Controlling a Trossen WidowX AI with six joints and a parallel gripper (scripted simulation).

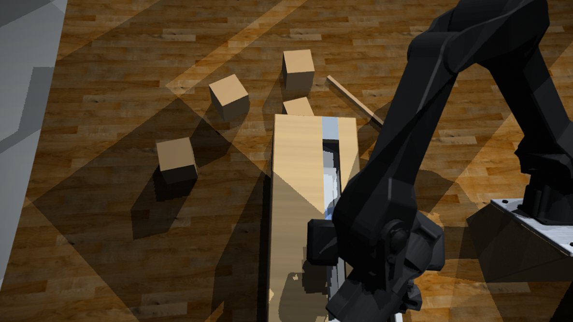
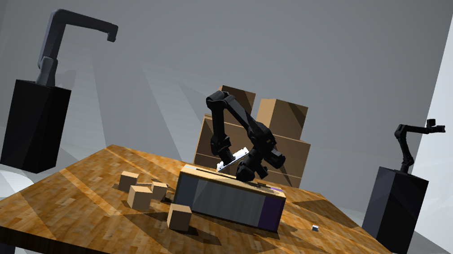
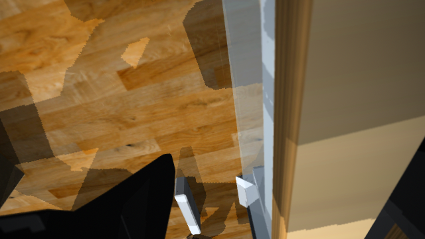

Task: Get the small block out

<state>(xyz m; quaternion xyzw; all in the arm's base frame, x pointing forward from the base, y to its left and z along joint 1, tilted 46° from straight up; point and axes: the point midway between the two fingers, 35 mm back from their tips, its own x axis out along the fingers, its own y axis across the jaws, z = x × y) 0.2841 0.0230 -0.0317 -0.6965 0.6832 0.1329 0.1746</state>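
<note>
Right now my gripper tip is 3 cm short of the long box, 2 cm to the left of it and 2 cm above it. The rest, counted from my gripper tip: small blue block: 5 cm ahead, 3 cm to the right; then thin wooden stick: 33 cm to the right, 8 cm below, 5 cm behind; then small grey piece: 35 cm to the left, 8 cm below, 2 cm ahead.
</note>
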